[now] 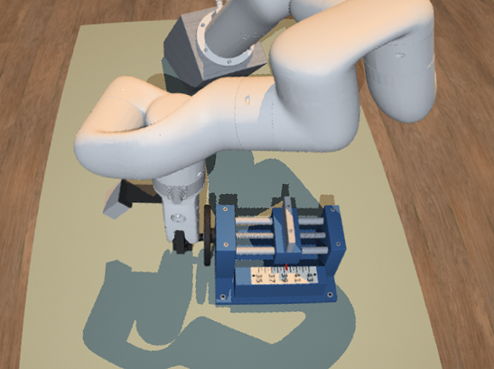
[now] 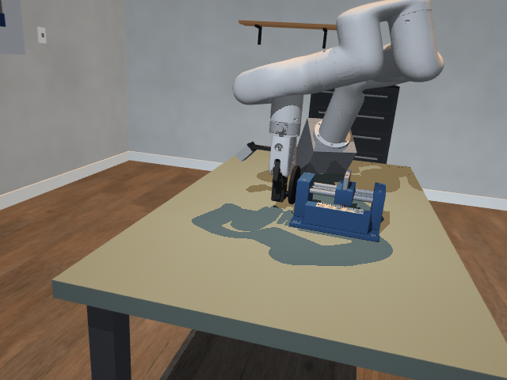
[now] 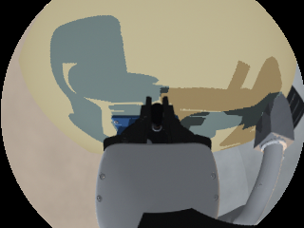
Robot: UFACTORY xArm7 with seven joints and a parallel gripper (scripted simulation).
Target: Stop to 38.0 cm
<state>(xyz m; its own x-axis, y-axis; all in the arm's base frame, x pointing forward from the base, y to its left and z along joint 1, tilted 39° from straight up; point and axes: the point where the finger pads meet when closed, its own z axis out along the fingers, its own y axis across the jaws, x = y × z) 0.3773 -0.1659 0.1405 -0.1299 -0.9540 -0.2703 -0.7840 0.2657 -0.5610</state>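
The handwheel is 20 mm to the left of my hand, 10 mm ahead of it and 10 mm above it. The rest, counted from my hand: stop plate: 160 mm to the left, 50 mm ahead, 50 mm above.
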